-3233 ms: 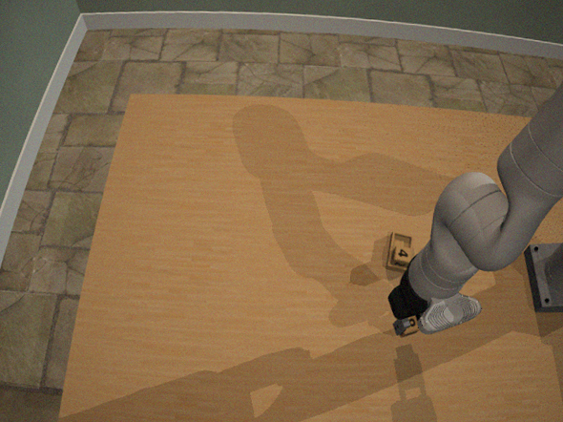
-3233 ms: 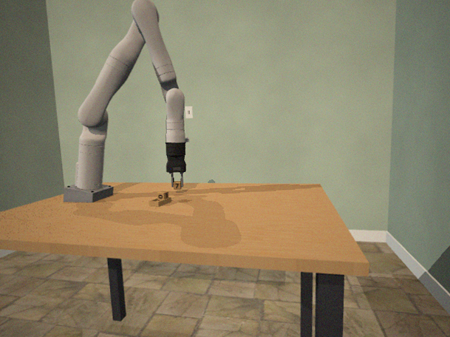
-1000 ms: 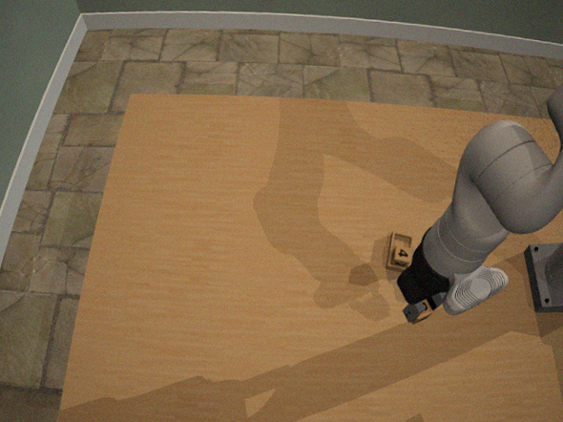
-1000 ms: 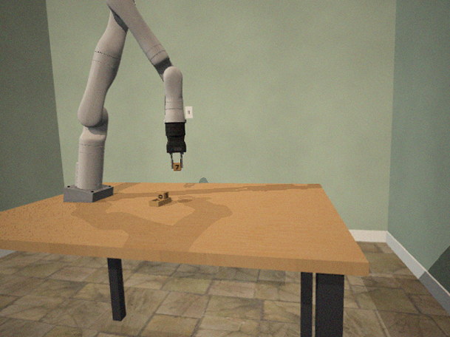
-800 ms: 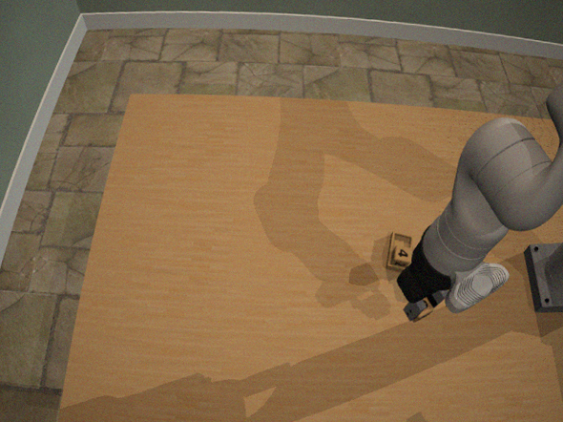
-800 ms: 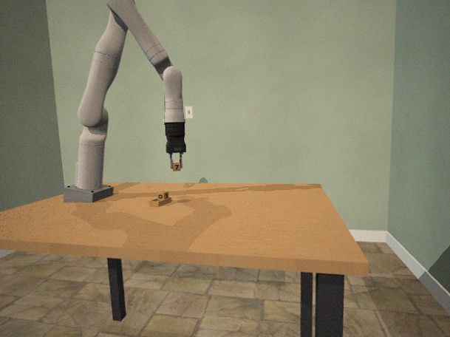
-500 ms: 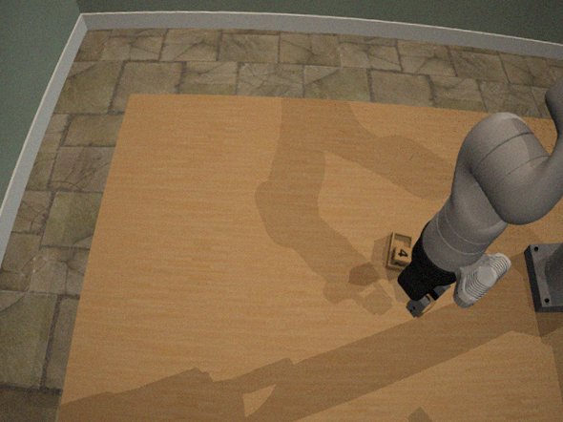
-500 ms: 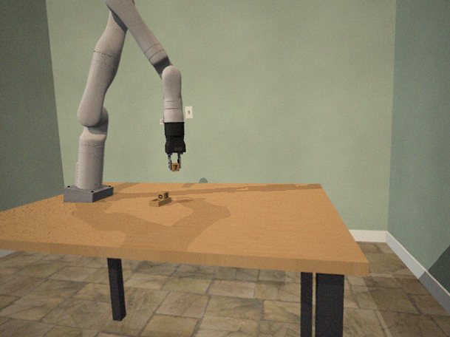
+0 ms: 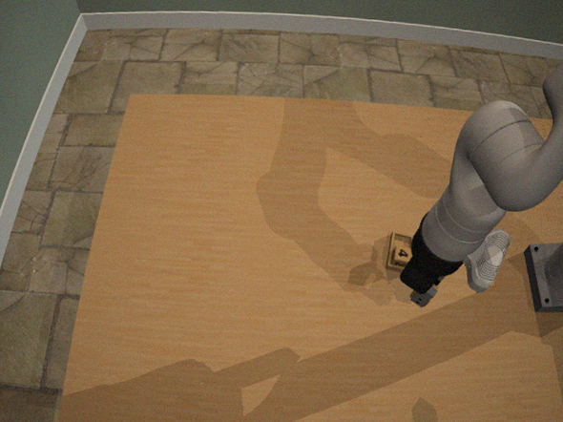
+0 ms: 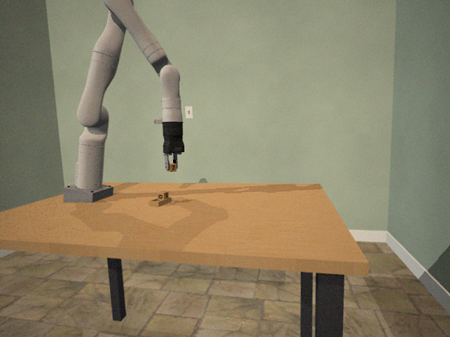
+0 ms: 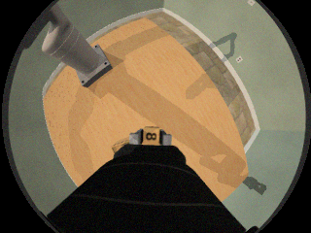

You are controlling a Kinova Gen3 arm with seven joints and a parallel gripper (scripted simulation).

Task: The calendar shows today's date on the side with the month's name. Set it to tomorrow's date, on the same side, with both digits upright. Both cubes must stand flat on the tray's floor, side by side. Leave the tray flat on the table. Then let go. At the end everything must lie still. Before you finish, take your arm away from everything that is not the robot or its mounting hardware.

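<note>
Now: hand 10 mm short of the tray, 120 mm to the left of it and 120 mm above it.
</note>
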